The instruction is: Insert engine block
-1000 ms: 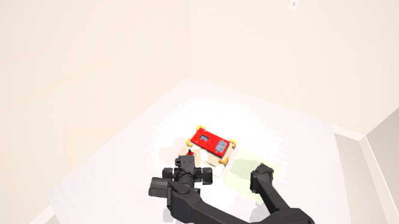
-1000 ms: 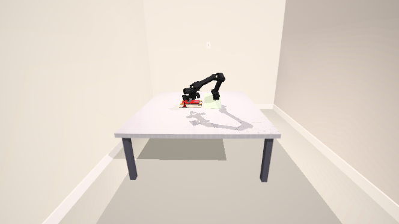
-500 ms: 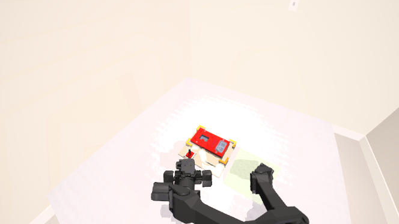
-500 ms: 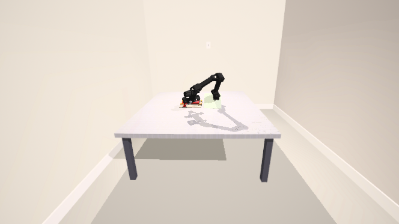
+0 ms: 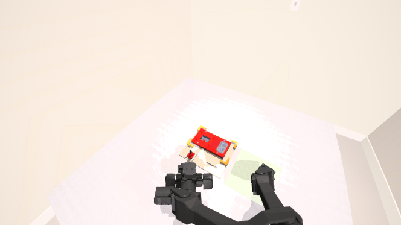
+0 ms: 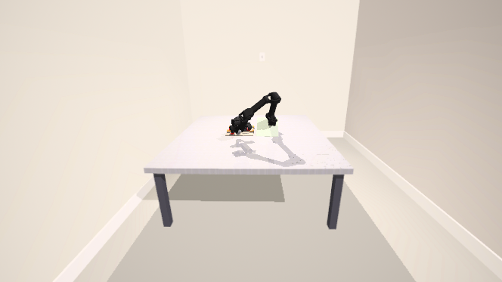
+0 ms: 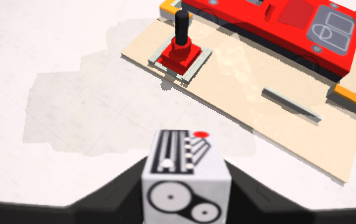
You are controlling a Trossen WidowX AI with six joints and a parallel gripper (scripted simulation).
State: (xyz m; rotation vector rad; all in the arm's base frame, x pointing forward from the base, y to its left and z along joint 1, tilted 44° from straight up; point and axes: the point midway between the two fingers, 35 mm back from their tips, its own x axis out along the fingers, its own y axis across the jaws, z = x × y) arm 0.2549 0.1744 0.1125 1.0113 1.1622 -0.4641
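Right now the base plate is 3 cm ahead of my gripper tip, 19 cm to the right of it and 4 cm below it. The rest, counted from my gripper tip: engine block: 1 cm to the left, 1 cm above; then black peg: 8 cm ahead, 9 cm to the right, 2 cm below.
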